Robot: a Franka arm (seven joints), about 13 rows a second.
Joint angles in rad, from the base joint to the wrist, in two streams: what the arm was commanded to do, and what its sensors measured. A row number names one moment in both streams.
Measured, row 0:
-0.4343, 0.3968, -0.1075, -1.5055, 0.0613, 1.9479, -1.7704
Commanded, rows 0 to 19:
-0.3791, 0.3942, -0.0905, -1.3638, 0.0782, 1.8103, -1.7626
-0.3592, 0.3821, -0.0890, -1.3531, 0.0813, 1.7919, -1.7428
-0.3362, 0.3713, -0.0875, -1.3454, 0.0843, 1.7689, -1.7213
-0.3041, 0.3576, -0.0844, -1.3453, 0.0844, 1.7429, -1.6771
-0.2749, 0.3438, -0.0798, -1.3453, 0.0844, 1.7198, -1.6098
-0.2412, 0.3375, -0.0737, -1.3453, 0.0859, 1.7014, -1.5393
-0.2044, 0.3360, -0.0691, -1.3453, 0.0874, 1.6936, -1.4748
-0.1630, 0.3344, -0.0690, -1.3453, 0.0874, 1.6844, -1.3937
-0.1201, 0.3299, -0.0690, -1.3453, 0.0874, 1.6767, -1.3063
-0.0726, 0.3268, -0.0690, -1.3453, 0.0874, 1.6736, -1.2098
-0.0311, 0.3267, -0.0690, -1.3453, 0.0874, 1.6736, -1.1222
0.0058, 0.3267, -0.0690, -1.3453, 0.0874, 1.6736, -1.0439
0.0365, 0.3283, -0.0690, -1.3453, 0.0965, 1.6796, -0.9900
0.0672, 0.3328, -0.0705, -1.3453, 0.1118, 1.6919, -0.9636
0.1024, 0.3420, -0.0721, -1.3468, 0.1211, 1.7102, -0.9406
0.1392, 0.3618, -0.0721, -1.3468, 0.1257, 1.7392, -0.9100
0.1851, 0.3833, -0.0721, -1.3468, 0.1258, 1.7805, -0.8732
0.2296, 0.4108, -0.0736, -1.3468, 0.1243, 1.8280, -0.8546
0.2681, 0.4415, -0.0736, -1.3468, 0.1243, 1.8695, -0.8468
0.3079, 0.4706, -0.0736, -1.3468, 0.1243, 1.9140, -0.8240
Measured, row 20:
0.2169, 0.3916, -0.0586, -1.3620, 0.1026, 1.8189, -0.8726
